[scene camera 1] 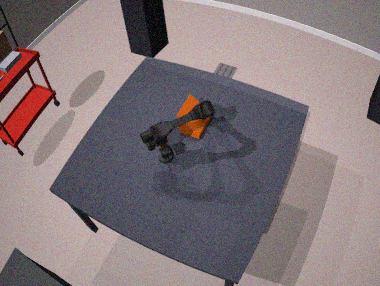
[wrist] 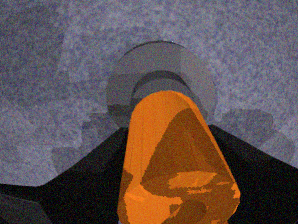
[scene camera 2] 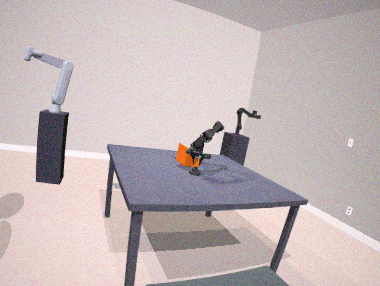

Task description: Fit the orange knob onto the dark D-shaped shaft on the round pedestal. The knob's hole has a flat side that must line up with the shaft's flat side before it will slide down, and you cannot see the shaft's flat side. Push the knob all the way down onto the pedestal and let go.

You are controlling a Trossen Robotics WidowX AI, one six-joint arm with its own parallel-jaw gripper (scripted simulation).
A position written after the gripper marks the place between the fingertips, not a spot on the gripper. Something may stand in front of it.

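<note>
The wrist view shows the gripper point(wrist: 167, 134) and an orange knob point(wrist: 172, 161).
</note>
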